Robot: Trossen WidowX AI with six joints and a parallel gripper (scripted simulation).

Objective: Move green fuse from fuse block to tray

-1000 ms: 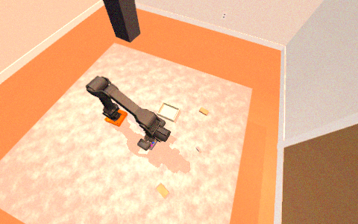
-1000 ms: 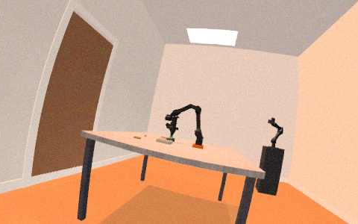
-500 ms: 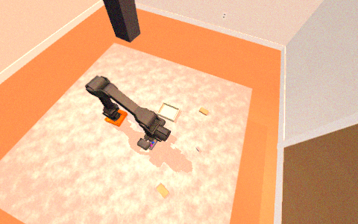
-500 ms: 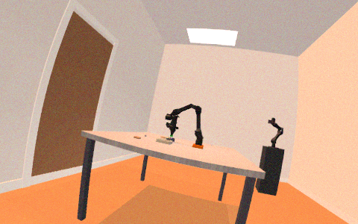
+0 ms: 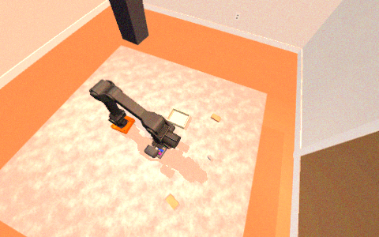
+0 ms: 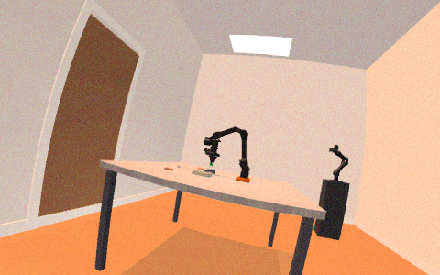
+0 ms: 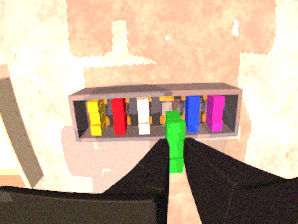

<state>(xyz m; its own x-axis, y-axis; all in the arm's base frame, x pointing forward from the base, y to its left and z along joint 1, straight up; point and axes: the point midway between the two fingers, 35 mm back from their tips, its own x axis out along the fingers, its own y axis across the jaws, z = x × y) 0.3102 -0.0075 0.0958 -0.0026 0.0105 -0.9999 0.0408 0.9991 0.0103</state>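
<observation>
The white tray lies 20 mm behind my gripper tip, 220 mm to the left of it and 90 mm below it. Round my gripper tip: green fuse: 10 mm below.
</observation>
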